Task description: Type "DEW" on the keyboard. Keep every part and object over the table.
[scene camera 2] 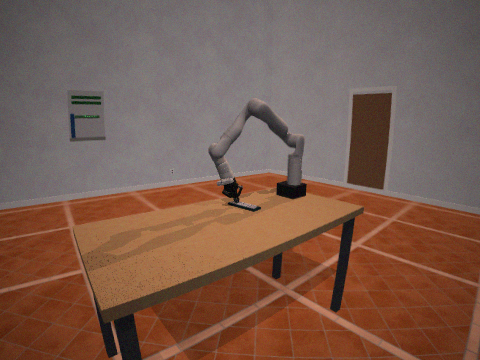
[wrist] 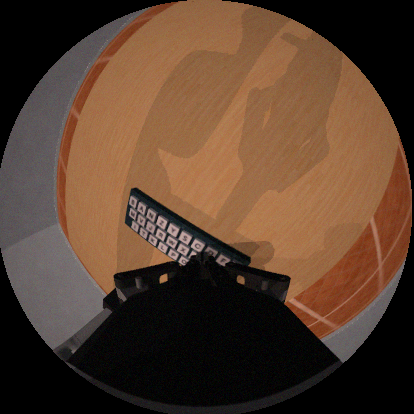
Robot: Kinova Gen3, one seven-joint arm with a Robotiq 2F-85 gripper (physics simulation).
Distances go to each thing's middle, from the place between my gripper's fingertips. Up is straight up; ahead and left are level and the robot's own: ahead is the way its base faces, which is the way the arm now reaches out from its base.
I see the keyboard (wrist: 176, 237) 1 cm behind my hand, 4 cm to the left of it and 1 cm below it.
